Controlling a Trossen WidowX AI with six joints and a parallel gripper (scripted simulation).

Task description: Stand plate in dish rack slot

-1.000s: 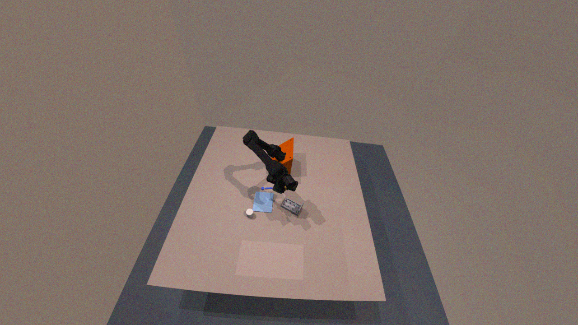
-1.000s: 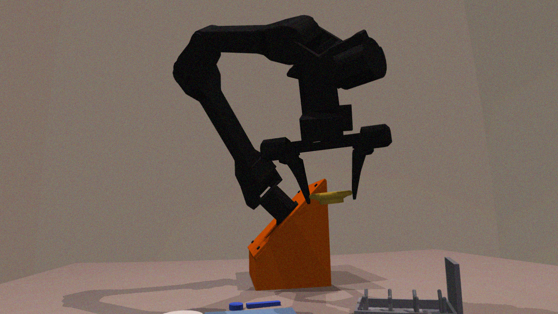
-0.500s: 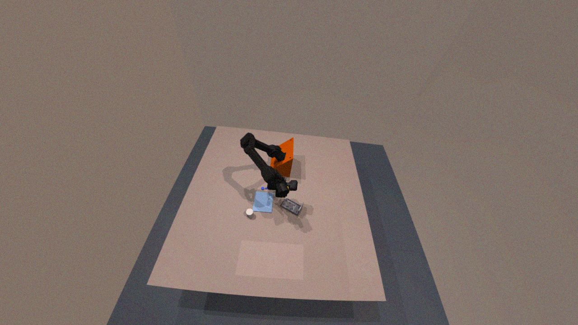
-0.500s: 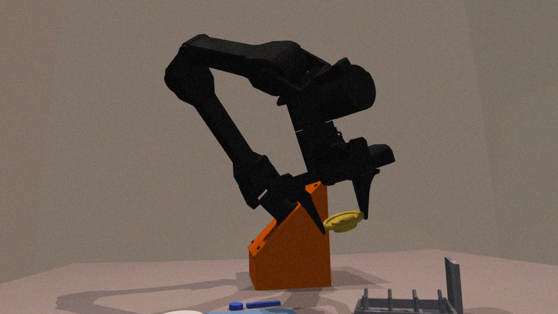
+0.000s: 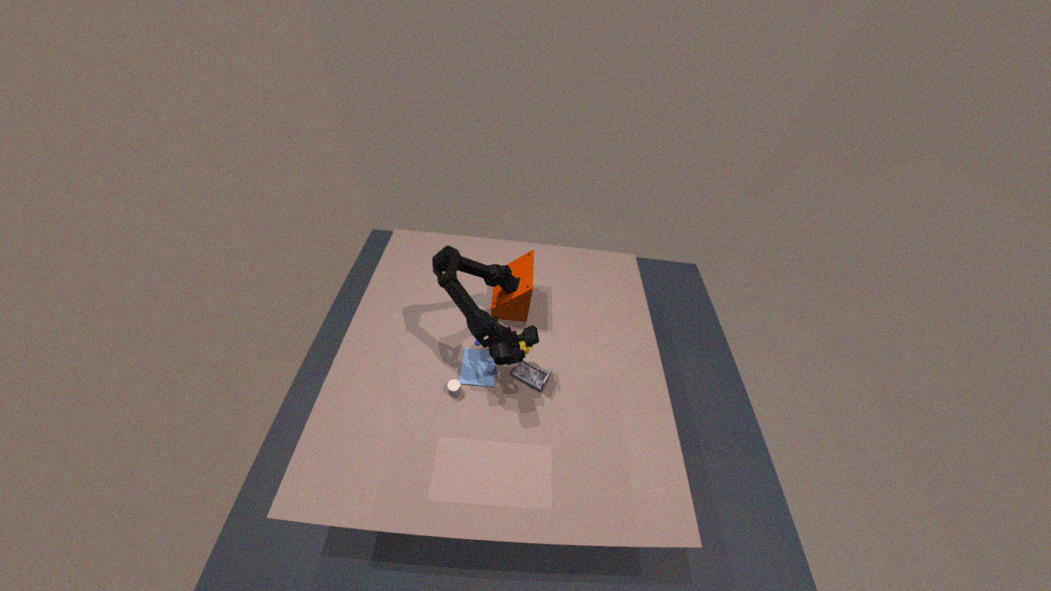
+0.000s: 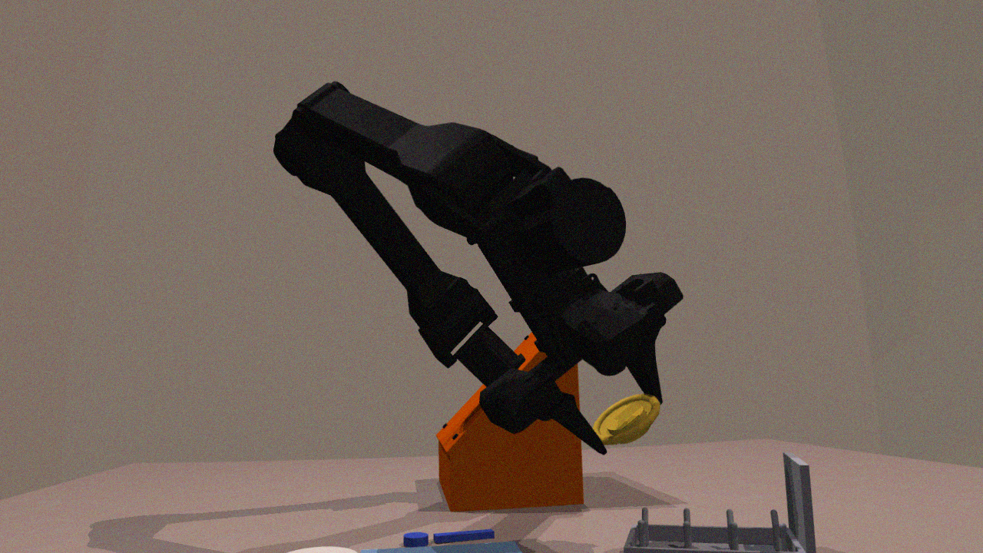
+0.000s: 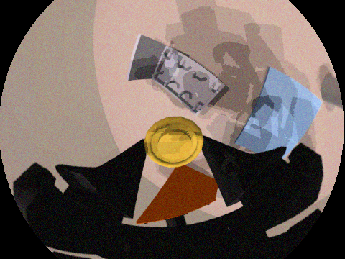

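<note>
My gripper tip is now 80 mm above the grey dish rack, 60 mm short of it and 40 mm to the right of it. Also, from my gripper tip: yellow plate 10 mm above; then white cup 220 mm to the right, 180 mm ahead, 80 mm below; then blue spoon 170 mm to the right, 100 mm below, 40 mm behind.
</note>
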